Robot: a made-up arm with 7 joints. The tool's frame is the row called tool.
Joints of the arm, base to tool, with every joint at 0 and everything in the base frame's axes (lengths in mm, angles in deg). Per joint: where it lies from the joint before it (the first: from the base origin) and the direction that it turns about. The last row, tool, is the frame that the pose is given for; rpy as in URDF.
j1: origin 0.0 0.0 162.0 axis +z
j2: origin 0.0 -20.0 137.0 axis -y
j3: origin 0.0 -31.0 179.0 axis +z
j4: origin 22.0 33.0 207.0 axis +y
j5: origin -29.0 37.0 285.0 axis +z
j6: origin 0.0 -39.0 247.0 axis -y
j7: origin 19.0 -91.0 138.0 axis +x
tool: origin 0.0 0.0 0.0 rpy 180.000 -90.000 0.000
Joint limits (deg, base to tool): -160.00..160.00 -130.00..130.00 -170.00..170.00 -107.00..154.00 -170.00..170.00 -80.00..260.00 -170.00..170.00
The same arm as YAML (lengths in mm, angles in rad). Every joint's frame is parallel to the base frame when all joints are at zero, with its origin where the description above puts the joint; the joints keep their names.
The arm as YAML. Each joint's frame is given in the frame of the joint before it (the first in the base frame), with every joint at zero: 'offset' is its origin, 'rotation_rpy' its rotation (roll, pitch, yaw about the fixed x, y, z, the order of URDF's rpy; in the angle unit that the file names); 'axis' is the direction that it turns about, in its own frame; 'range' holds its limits. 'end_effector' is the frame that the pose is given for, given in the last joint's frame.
length_unit: mm
angle_unit: rad
chain:
  - id: j1
    offset: [0.0, 0.0, 162.0]
    rotation_rpy: [0.0, 0.0, 0.0]
    axis: "+z"
    range: [-2.7925, 2.7925]
  - id: j2
    offset: [0.0, -20.0, 137.0]
    rotation_rpy: [0.0, 0.0, 0.0]
    axis: "-y"
    range: [-2.2689, 2.2689]
  - id: j3
    offset: [0.0, -31.0, 179.0]
    rotation_rpy: [0.0, 0.0, 0.0]
    axis: "+z"
    range: [-2.9671, 2.9671]
  - id: j4
    offset: [22.0, 33.0, 207.0]
    rotation_rpy: [0.0, 0.0, 0.0]
    axis: "+y"
    range: [-1.8675, 2.6878]
  - id: j5
    offset: [-29.0, 37.0, 285.0]
    rotation_rpy: [0.0, 0.0, 0.0]
    axis: "+z"
    range: [-2.9671, 2.9671]
  - id: j6
    offset: [0.0, -39.0, 247.0]
    rotation_rpy: [0.0, 0.0, 0.0]
    axis: "-y"
    range: [-1.3963, 4.5379]
  - id: j7
    offset: [19.0, -91.0, 138.0]
    rotation_rpy: [0.0, 0.0, 0.0]
    axis: "+x"
    range: [-2.9671, 2.9671]
end_effector:
  offset: [0.0, 0.0, 0.0]
  rotation_rpy: [3.1416, -1.5708, 0.0]

